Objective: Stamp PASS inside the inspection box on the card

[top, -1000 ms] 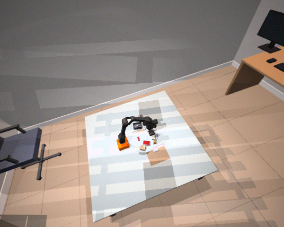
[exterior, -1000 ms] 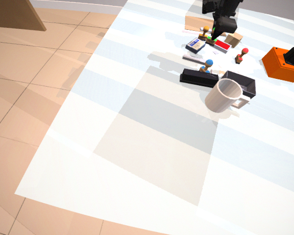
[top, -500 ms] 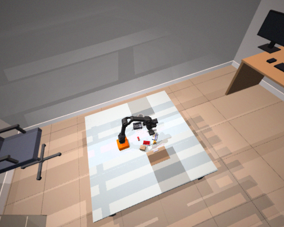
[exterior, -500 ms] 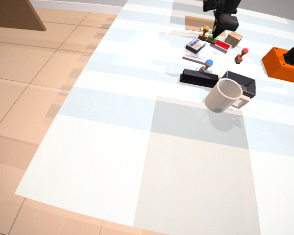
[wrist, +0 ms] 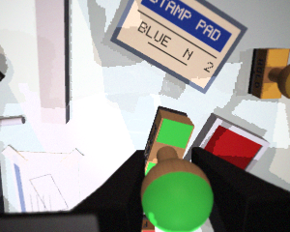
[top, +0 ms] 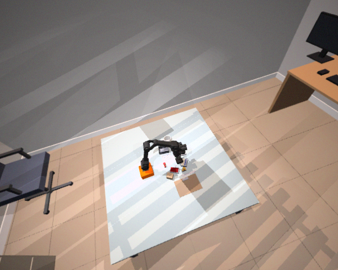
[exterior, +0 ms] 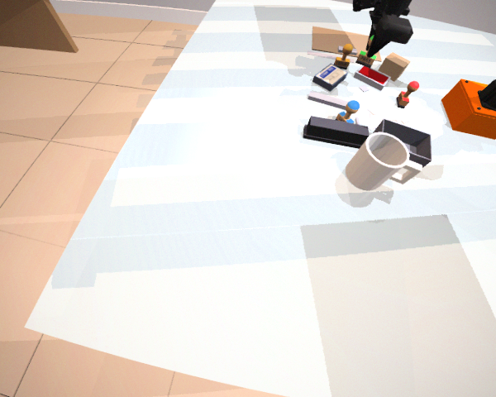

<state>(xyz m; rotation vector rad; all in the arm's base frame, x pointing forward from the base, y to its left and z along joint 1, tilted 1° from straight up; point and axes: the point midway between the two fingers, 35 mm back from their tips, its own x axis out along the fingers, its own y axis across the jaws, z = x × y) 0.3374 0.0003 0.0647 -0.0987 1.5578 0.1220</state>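
My gripper tip is now 9 cm above the red ink pad, 7 cm to the left of it and 6 cm past it. From my gripper tip the other things lie so: green-knobbed stamp right at my gripper tip; red-knobbed stamp 14 cm behind, 8 cm below, 1 cm to the left; yellow-knobbed stamp 9 cm to the right, 8 cm below, 4 cm ahead.
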